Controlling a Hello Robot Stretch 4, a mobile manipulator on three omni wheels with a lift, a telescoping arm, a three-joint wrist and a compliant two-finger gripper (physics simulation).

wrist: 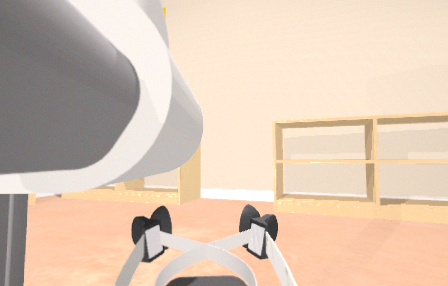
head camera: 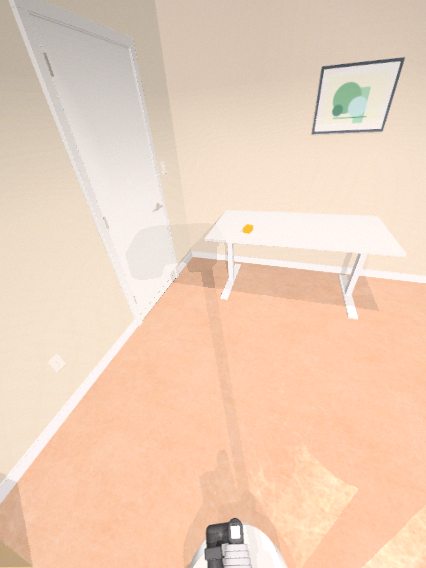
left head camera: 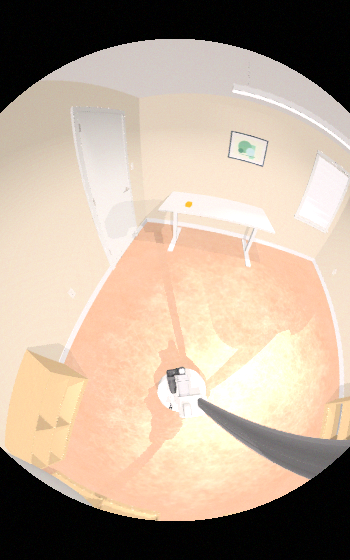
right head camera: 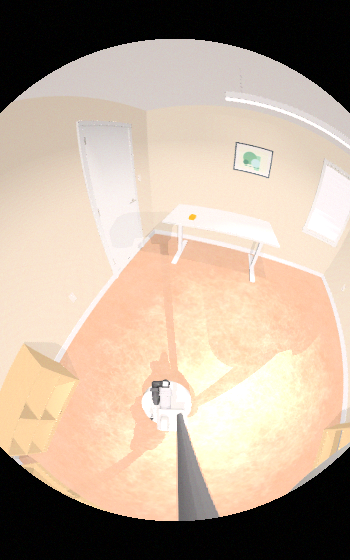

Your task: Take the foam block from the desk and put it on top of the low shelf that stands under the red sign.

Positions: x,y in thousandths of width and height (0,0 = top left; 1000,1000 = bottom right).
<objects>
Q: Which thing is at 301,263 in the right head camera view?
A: A white door.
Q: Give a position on a white desk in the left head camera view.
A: At 581,367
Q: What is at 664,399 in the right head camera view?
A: A white desk.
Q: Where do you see a white door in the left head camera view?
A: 284,244
</objects>
